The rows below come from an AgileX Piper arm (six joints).
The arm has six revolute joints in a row. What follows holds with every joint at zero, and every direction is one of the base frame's. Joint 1 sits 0.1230 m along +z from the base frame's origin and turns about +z. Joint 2 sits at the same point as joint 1 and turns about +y. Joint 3 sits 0.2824 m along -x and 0.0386 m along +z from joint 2 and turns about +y. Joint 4 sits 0.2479 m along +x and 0.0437 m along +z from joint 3 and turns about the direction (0.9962, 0, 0.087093). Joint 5 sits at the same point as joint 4 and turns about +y. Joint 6 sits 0.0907 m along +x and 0.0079 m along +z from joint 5 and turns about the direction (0.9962, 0, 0.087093). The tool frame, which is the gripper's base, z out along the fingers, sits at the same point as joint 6; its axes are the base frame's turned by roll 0.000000, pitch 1.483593 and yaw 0.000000 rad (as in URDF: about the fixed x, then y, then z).
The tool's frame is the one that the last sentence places.
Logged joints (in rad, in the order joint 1, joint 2, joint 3, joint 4, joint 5, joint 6), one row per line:
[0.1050 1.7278 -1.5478 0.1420 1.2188 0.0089]
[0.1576 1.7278 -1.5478 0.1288 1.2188 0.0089]
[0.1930 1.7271 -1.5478 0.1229 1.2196 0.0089]
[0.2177 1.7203 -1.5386 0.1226 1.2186 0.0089]
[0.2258 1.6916 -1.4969 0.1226 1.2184 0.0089]
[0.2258 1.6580 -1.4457 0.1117 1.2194 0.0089]
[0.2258 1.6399 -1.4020 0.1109 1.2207 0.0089]
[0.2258 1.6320 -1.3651 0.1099 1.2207 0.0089]
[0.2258 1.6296 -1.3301 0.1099 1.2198 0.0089]
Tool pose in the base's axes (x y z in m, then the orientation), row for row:
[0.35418 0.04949 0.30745 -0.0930 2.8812 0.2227]
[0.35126 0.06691 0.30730 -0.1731 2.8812 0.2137]
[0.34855 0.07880 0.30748 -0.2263 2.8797 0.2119]
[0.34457 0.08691 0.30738 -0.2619 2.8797 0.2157]
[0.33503 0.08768 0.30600 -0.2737 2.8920 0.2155]
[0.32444 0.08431 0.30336 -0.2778 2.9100 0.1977]
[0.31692 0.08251 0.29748 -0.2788 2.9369 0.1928]
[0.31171 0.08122 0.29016 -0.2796 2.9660 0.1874]
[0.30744 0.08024 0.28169 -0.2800 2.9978 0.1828]
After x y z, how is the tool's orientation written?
As a rotation vector, in radians.
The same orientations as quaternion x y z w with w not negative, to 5 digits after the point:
[-0.03191 0.98872 0.07642 0.12482]
[-0.05935 0.98788 0.07327 0.12333]
[-0.07755 0.98679 0.07261 0.12232]
[-0.08966 0.98587 0.07385 0.12069]
[-0.09335 0.98634 0.07350 0.11409]
[-0.09428 0.98765 0.06710 0.10565]
[-0.09390 0.98915 0.06494 0.09247]
[-0.09338 0.99058 0.06259 0.07820]
[-0.09264 0.99189 0.06048 0.06256]

